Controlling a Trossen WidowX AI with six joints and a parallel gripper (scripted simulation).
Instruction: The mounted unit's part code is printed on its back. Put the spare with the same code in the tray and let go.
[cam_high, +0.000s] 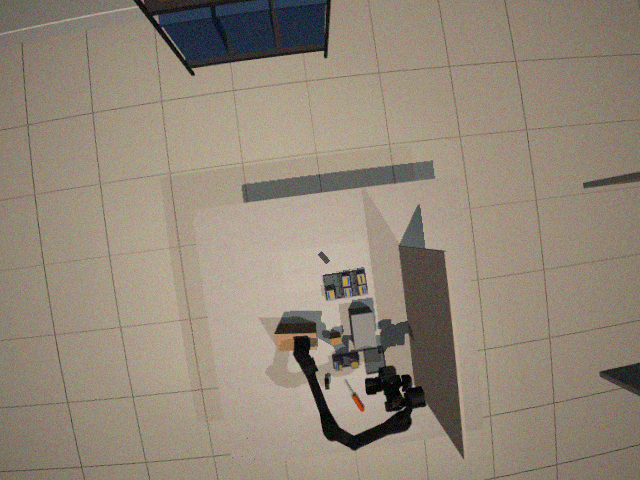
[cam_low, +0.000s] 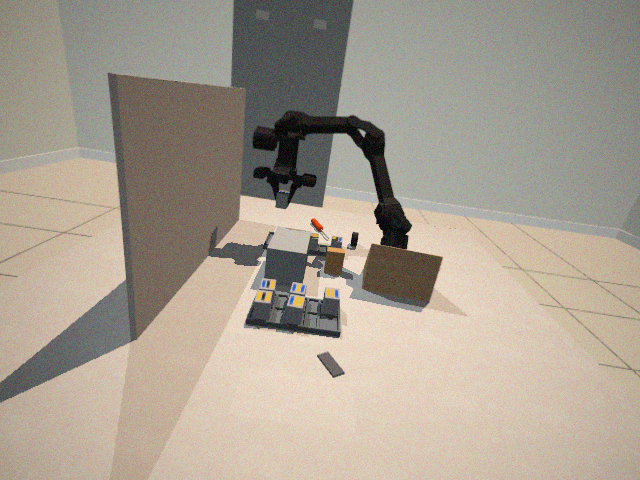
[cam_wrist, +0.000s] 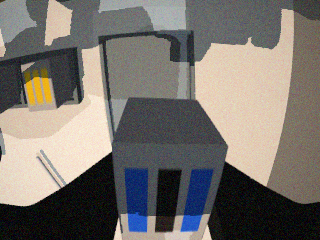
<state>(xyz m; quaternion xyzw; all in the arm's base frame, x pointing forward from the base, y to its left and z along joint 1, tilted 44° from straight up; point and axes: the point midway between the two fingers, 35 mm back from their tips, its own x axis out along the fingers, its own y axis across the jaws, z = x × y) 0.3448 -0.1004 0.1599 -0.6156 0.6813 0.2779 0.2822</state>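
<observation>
My gripper tip is 1 cm past the grey rimmed tray and 13 cm above it. The rest, counted from my gripper tip: grey spare block (2 cm above); mounted unit (6 cm behind, 20 cm to the left, 9 cm below); small orange box (19 cm behind, 14 cm to the left, 10 cm below).
</observation>
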